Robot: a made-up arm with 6 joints.
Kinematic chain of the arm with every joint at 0, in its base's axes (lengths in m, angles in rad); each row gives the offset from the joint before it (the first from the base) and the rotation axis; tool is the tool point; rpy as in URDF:
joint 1: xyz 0 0 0.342 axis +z
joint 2: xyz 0 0 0 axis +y
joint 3: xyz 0.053 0 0.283 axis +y
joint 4: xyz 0.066 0 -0.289 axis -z
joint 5: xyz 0 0 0 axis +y
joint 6: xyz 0.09 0 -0.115 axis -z
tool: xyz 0 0 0 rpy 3.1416 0 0
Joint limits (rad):
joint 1: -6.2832..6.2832
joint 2: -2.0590..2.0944
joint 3: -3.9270..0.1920
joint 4: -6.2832..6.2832
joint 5: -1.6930..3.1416
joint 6: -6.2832..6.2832
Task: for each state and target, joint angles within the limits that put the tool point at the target. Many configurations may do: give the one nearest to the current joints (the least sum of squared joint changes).
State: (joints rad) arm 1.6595 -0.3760 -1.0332 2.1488 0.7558 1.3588
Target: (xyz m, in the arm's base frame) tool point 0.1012 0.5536 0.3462
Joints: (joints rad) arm 1.3683 0.4939 -1.3726 2.1707 0.7655 1.3588
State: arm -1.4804 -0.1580 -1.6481 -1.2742 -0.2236 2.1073
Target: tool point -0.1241 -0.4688 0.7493
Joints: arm -2.0054 0.1104 -1.7605 -1.1870 -0.0129 2.1073
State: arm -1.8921 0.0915 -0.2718 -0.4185 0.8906 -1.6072
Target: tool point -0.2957 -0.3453 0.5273
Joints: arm -2.2799 -0.0937 -1.0919 -0.4168 0.6569 -1.6072
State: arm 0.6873 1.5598 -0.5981 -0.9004 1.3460 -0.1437
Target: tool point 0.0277 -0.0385 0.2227
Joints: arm 0.8111 1.1718 -0.3466 -0.3434 1.9101 -0.1437
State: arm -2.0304 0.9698 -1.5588 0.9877 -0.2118 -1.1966
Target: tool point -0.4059 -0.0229 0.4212
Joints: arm -2.7261 0.2272 -0.9204 1.4313 -0.7522 -1.1966
